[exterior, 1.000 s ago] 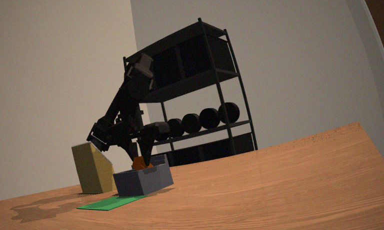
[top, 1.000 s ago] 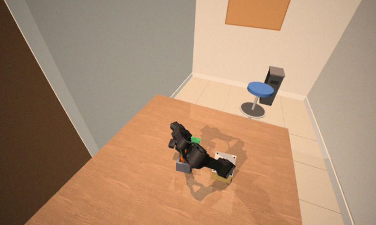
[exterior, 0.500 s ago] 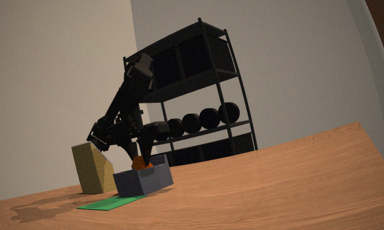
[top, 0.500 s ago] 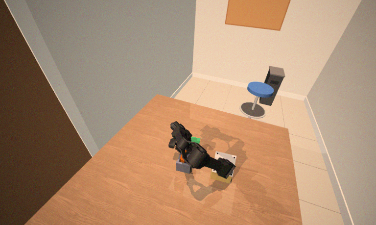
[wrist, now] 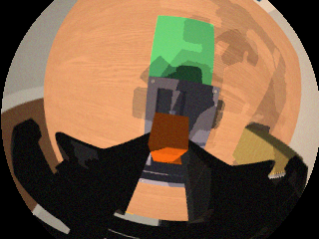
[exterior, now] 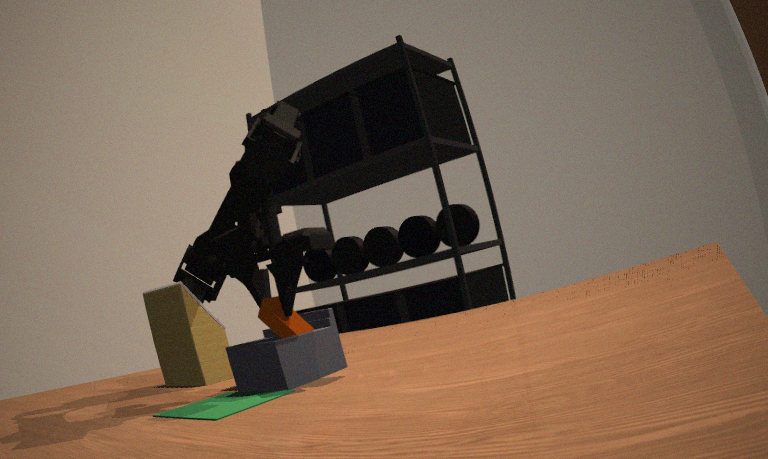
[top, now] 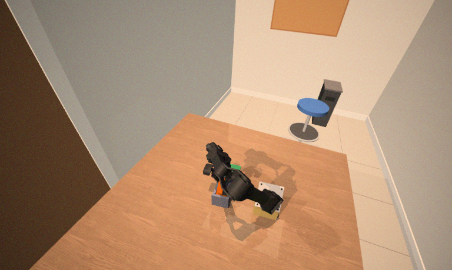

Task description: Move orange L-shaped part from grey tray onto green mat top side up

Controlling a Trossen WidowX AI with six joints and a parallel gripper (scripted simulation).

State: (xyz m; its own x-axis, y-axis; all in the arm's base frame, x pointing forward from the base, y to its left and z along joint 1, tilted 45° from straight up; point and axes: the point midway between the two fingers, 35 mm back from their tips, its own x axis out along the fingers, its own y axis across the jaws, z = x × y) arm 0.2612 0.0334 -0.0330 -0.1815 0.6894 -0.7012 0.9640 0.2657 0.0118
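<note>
Now: gripper tip 140 mm to the left of the green mat, 100 mm above it and 20 mm short of it. Also, from my gripper tip: orange L-shaped part (30 mm to the left, 30 mm below, 20 mm behind).
</note>
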